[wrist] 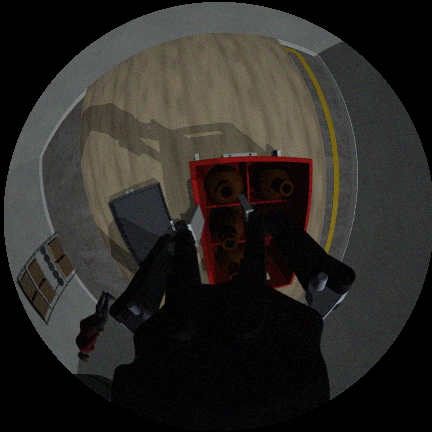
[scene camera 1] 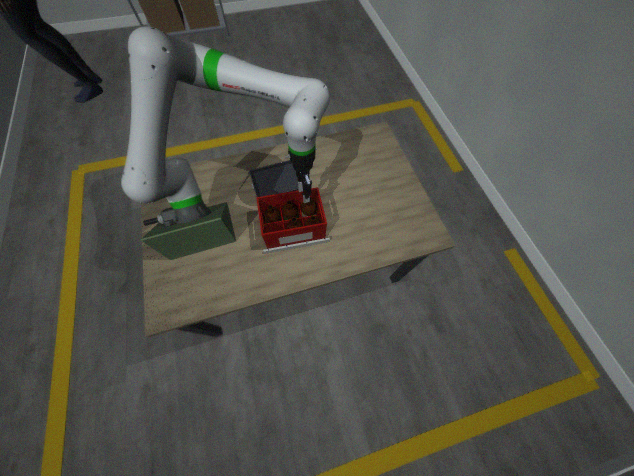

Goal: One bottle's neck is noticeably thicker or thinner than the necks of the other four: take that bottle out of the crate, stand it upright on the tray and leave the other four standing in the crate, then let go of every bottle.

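Observation:
The red crate stands on the table with brown bottles upright in its compartments. In the scene view the back row holds a left bottle, a middle bottle and a right bottle; two more show dimly in the front row. In the wrist view the right bottle is just beyond the fingertips; other bottles are partly hidden by the fingers. Which neck differs is too dim to tell. My gripper is open and empty, low over the back right compartment. The dark tray lies behind the crate.
A green wedge-shaped block stands on the table near the arm's base, left of the crate. A silver bar runs along the crate's front. A person and a shelf rack stand beyond the table.

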